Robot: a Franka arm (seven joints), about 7 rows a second.
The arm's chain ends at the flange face. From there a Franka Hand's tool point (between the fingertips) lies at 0.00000 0.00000 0.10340 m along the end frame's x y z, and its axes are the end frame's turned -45 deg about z.
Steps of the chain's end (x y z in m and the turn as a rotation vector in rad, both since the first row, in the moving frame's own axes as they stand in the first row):
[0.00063, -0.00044, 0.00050, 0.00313, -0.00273, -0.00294]
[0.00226, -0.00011, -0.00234, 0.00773, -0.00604, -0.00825]
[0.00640, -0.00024, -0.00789, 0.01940, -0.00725, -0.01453]
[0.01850, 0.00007, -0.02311, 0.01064, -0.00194, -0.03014]
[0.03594, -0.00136, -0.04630, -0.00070, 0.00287, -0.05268]
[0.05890, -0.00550, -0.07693, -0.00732, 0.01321, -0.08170]
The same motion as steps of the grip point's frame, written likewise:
[0.00079, -0.00029, 0.00050, 0.00414, 0.00028, -0.00294]
[0.00180, 0.00051, -0.00234, 0.00974, 0.00120, -0.00825]
[0.00557, 0.00240, -0.00791, 0.01884, 0.00859, -0.01453]
[0.01365, 0.01220, -0.02312, 0.00890, 0.00615, -0.03014]
[0.02654, 0.02471, -0.04630, -0.00252, 0.00153, -0.05268]
[0.04603, 0.03924, -0.07694, -0.01452, 0.00416, -0.08170]

